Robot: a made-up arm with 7 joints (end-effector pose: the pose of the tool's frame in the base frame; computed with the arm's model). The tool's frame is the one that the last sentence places.
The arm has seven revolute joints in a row. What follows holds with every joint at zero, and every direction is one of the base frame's.
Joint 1 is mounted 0.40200 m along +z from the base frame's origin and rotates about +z.
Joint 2 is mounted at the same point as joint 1 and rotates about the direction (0, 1, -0.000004).
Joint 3 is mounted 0.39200 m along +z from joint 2 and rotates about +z.
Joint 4 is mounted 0.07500 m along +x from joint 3 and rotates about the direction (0, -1, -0.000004).
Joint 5 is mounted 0.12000 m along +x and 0.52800 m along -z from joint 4 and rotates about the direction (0, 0.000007, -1).
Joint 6 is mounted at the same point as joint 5 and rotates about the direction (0, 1, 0.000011).
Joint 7 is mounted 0.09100 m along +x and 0.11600 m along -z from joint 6 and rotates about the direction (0, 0.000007, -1).
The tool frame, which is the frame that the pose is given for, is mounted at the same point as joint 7; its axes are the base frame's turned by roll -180.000, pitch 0.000 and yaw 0.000 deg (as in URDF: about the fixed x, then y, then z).
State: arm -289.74 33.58 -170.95 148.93 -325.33 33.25 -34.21
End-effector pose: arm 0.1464 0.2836 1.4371 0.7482 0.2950 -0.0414 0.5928
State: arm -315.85 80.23 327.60 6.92 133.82 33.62 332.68
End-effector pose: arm -0.0554 -0.2633 0.1389 0.3570 0.6214 -0.6969 -0.0275
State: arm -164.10 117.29 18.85 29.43 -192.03 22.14 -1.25
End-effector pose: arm 0.3686 -0.0459 0.0705 0.1788 0.7958 0.1959 0.5444
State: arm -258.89 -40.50 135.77 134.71 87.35 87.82 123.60
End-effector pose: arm -0.0488 -0.9168 0.8412 0.5059 0.3460 0.7890 -0.0428
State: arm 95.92 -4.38 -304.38 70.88 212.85 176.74 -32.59
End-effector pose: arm -0.4419 0.2668 0.8731 0.5779 0.5519 0.1700 0.5766
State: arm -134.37 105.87 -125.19 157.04 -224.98 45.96 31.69
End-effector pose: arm -0.8688 -0.6259 0.2184 0.2847 -0.0614 -0.9302 0.2236
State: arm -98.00 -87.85 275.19 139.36 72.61 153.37 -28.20
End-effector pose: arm -0.1913 0.8254 0.5872 0.5109 0.5109 -0.2495 0.6448
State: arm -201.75 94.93 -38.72 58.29 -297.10 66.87 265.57
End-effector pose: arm 0.0728 0.3760 -0.1765 0.3035 0.2186 0.8529 -0.3642
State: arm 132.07 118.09 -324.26 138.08 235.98 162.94 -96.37
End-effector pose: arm -0.4633 0.4327 -0.2148 0.8709 -0.2255 0.3126 -0.3049
